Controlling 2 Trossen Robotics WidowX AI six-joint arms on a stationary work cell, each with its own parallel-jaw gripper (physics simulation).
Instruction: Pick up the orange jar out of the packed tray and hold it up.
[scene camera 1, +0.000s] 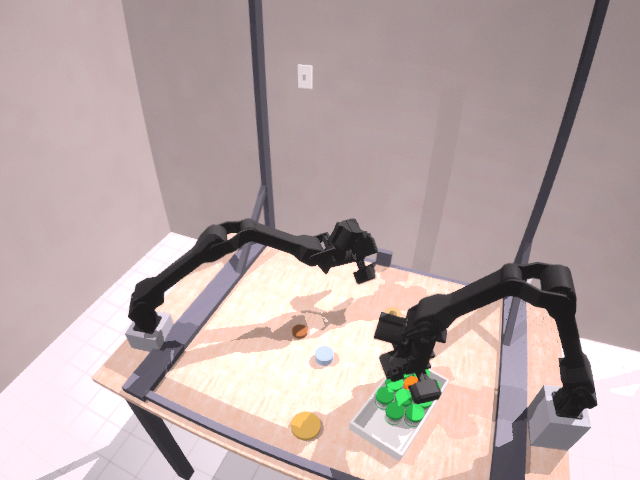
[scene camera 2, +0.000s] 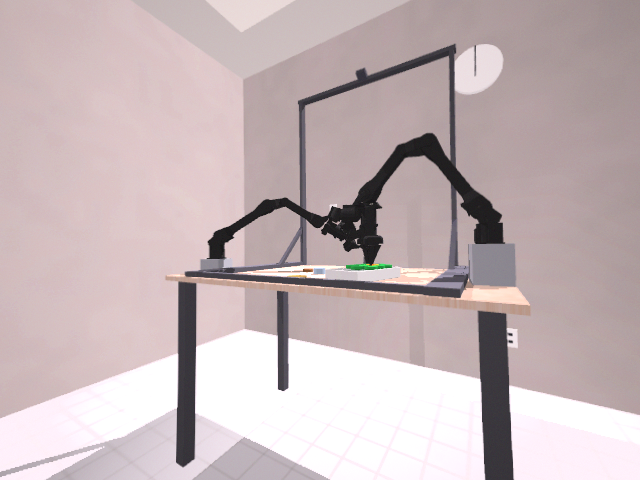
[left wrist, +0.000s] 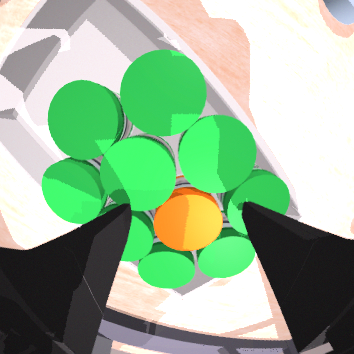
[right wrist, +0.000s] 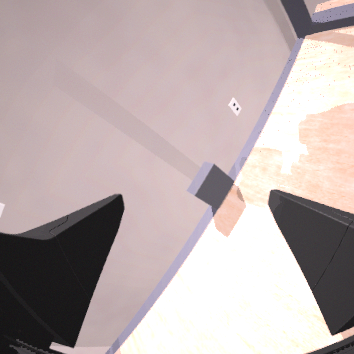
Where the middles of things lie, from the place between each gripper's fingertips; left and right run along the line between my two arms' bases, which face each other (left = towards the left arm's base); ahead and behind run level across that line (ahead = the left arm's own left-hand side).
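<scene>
Counting from my left hand, you'd find the orange jar (left wrist: 189, 219) 20 mm below, 10 mm behind and 10 mm to the left. The white tray (scene camera 1: 373, 421) is 60 mm below that same left hand, 10 mm to the right of it and 40 mm ahead of it.
As for my right hand, the tray is 150 mm below it, 440 mm ahead of it and 170 mm to the left of it, while the jar sits 110 mm below that hand, 190 mm to the left of it and 390 mm ahead of it.
</scene>
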